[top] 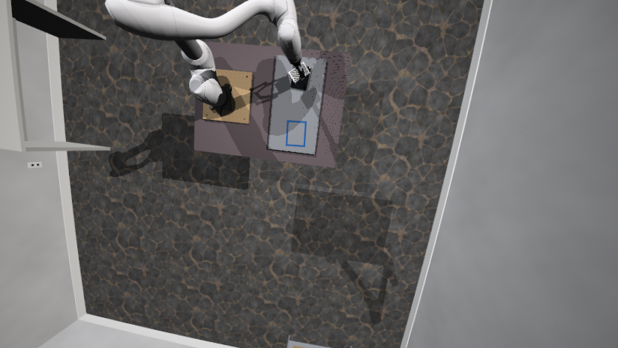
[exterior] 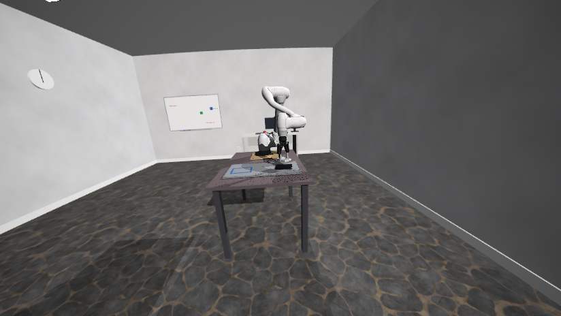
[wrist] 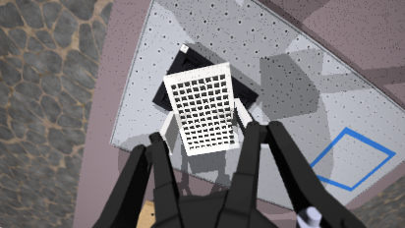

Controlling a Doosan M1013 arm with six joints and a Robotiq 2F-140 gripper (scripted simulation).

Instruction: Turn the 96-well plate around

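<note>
My hand is 20 mm above the white 96-well plate. The rest, counted from my hand: small white corner mark (60 mm ahead, 70 mm to the left, 90 mm below); black plate nest N1 (100 mm below).
</note>
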